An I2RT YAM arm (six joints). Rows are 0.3 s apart.
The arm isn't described. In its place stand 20 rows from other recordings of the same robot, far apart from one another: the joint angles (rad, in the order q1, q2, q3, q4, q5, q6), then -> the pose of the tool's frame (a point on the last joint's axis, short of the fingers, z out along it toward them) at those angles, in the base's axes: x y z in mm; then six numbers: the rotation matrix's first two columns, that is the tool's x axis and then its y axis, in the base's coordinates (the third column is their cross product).
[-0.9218, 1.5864, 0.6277, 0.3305, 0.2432, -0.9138] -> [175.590 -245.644 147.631 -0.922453 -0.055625 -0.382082 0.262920 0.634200 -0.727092]
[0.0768, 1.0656, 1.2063, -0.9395, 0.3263, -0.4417] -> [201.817 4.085 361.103 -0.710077 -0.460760 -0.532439 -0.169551 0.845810 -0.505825]
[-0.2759, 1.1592, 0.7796, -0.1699, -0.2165, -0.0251] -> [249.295 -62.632 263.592 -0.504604 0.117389 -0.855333 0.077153 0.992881 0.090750]
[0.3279, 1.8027, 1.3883, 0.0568, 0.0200, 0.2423] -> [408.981 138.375 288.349 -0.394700 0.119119 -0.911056 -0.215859 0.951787 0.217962]
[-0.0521, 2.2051, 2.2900, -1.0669, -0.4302, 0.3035] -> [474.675 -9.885 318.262 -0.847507 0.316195 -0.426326 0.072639 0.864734 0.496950]
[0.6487, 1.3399, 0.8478, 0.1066, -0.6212, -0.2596] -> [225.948 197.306 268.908 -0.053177 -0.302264 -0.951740 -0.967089 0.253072 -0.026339]
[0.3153, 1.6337, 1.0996, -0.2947, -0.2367, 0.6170] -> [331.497 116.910 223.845 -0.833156 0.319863 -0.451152 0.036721 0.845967 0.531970]
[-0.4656, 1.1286, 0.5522, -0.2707, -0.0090, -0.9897] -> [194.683 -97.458 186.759 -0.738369 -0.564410 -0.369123 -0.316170 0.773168 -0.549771]
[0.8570, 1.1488, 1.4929, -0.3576, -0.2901, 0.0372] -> [143.126 180.798 492.015 -0.042734 0.005094 -0.999073 -0.910599 0.411247 0.041047]
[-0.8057, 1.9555, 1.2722, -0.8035, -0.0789, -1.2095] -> [248.688 -254.945 140.950 -0.912328 -0.396261 -0.103126 -0.393044 0.918120 -0.050718]
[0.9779, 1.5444, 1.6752, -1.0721, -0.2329, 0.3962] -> [167.561 263.401 381.036 -0.757385 -0.452108 -0.471134 -0.640165 0.656307 0.399312]
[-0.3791, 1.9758, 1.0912, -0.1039, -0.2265, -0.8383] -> [361.038 -135.221 113.835 -0.701696 -0.500357 -0.507214 -0.412447 0.865758 -0.283460]
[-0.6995, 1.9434, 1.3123, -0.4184, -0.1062, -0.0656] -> [311.401 -257.092 168.403 -0.701423 0.505012 -0.502959 0.555029 0.829730 0.059078]
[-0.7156, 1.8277, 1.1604, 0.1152, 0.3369, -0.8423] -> [300.400 -276.734 207.912 -0.884037 -0.164620 -0.437468 0.258282 0.608018 -0.750736]
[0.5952, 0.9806, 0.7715, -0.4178, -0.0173, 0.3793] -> [176.813 120.466 276.385 -0.663097 -0.001892 -0.748531 -0.351661 0.883558 0.309290]
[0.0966, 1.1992, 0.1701, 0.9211, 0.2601, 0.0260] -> [209.546 11.107 168.810 -0.103059 0.015254 -0.994558 0.164016 0.986456 -0.001866]
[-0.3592, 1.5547, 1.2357, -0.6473, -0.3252, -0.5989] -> [311.474 -104.806 268.962 -0.728162 -0.297187 -0.617625 -0.299515 0.948486 -0.103270]
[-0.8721, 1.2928, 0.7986, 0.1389, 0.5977, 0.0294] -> [170.334 -233.909 267.997 -0.195080 0.269999 -0.942892 0.978454 0.119852 -0.168118]
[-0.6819, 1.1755, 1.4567, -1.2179, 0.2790, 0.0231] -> [150.013 -134.410 395.590 -0.608367 0.522478 -0.597416 0.746820 0.631622 -0.208116]
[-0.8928, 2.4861, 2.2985, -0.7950, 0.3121, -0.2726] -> [330.842 -428.231 197.927 -0.730885 0.499027 -0.465595 0.676262 0.621547 -0.395411]
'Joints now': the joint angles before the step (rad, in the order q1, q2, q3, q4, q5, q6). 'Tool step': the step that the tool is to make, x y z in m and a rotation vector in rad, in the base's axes. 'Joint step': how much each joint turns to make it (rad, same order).
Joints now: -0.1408 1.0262 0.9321 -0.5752 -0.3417 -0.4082
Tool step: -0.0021 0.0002 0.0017 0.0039 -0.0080 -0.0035
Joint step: -0.0006 -0.0105 -0.0011 0.0000 -0.0008 0.0061
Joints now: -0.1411 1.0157 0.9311 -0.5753 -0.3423 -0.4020
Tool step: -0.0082 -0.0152 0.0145 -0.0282 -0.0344 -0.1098
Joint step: -0.0703 -0.0285 0.0333 -0.0210 0.0447 0.0065
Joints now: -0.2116 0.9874 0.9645 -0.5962 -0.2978 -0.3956
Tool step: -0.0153 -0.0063 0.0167 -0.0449 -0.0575 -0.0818
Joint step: -0.0388 -0.0596 0.0228 -0.0166 0.0528 -0.0017
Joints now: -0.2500 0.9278 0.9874 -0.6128 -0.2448 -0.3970
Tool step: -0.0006 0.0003 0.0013 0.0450 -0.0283 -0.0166
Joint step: -0.0016 -0.0103 -0.0097 0.0288 -0.0131 0.0528
